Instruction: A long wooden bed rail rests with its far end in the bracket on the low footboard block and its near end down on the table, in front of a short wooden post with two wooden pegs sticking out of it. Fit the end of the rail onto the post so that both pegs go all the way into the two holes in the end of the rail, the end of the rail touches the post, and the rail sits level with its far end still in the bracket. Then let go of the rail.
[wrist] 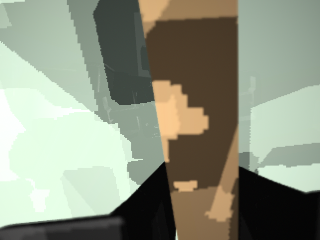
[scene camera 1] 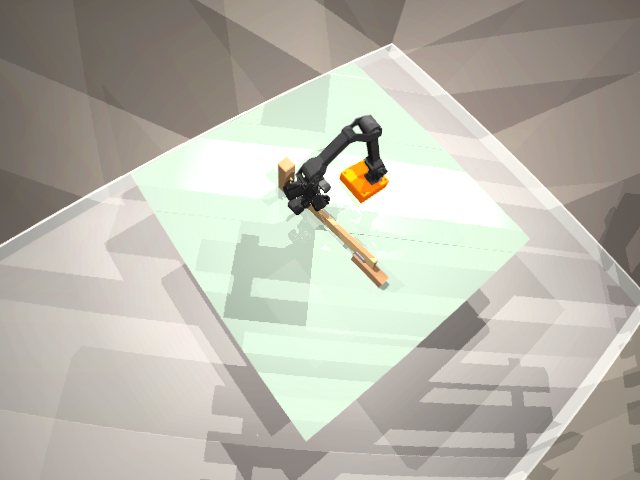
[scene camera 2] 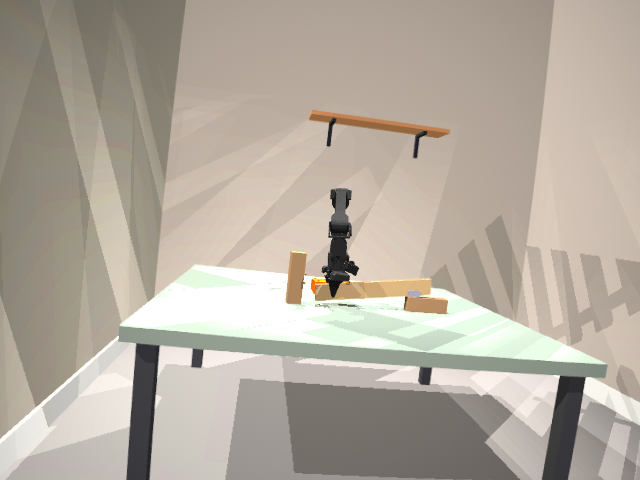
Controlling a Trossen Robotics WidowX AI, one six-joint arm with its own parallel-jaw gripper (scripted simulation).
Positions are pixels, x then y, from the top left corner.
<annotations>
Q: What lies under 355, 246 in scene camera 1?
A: A wooden bed rail.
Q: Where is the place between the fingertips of my gripper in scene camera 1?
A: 308, 205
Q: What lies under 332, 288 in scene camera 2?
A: My gripper.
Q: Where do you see a wooden bed rail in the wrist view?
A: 194, 59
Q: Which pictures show the wooden bed rail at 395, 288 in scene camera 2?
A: The wrist view, scene camera 1 and scene camera 2: all of them.
</annotations>
